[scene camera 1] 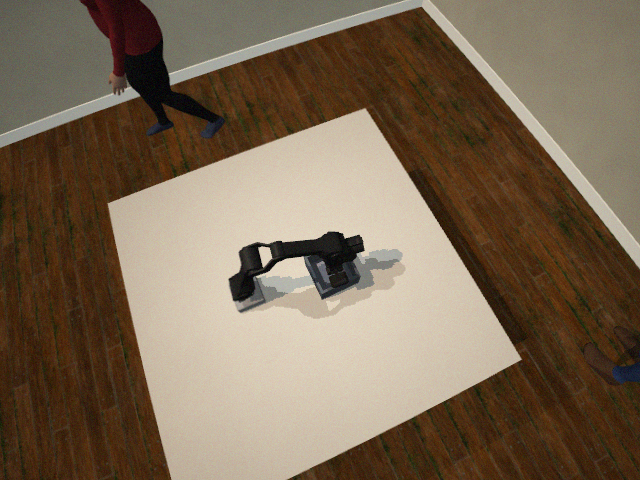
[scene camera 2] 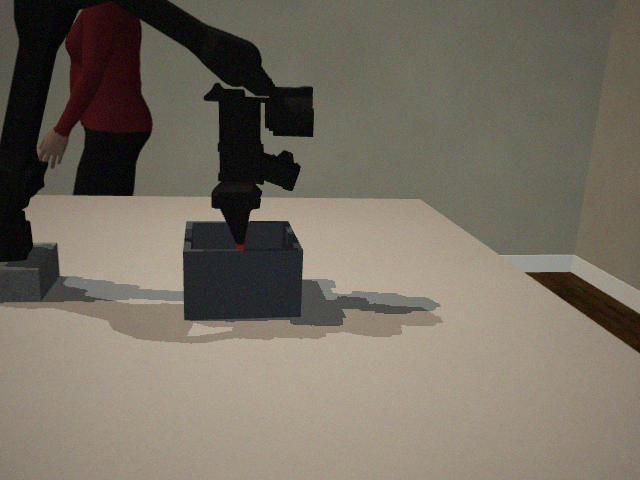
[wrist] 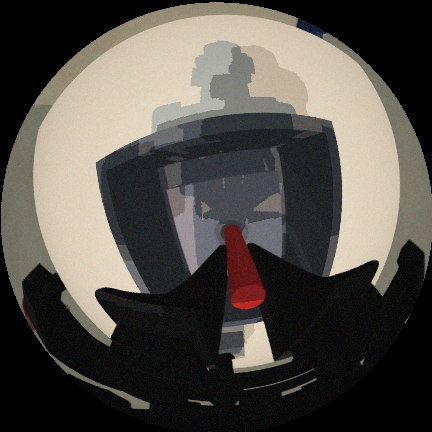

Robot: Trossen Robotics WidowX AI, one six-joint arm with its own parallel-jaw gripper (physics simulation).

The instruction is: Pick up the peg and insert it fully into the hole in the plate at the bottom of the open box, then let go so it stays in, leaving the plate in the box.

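Frame: origin at the arm's base, x ahead, y left, z up, level; metres.
Seen in the pictures: gripper, fingertip midpoint: (scene camera 1: 331, 267) (scene camera 2: 240, 242) (wrist: 236, 249); arm's base, origin of the base link: (scene camera 1: 243, 291) (scene camera 2: 5, 253) (wrist: 219, 356).
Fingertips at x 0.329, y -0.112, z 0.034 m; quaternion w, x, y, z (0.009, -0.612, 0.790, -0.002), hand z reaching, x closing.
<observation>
Offsets run from my fingertips to a thing's top centre. "spot": to the spot under its first point. Level surfaces: height alone.
The dark grey open box {dx +0.001, dy +0.002, dz +0.011 m} (scene camera 1: 327, 293) (scene camera 2: 242, 284) (wrist: 117, 205) stands on the white table. My gripper (scene camera 2: 240, 242) (wrist: 236, 249) points down with its fingertips inside the box opening, shut on the red peg {dx +0.001, dy +0.000, dz +0.047 m} (scene camera 2: 240, 246) (wrist: 240, 270). In the wrist view the peg leans across the picture between the fingertips. Its far end overlaps the round dark hole {spot: dx +0.004, dy +0.010, dz -0.028 m} (wrist: 219, 231) in the grey plate {dx +0.001, dy +0.002, dz -0.026 m} (wrist: 265, 235) at the box bottom. Whether that end is in the hole or above it I cannot tell. In scene camera 2 the front wall hides the peg's lower part and the plate.
The arm's grey base block (scene camera 1: 251, 304) (scene camera 2: 20, 281) stands left of the box on the white table {dz -0.086 m} (scene camera 1: 310, 387) (scene camera 2: 361, 392). The box walls rise around the fingertips. A person in red (scene camera 1: 139, 31) (scene camera 2: 108, 77) is beyond the table, and another person's feet (scene camera 1: 602, 361) show at the right.
</observation>
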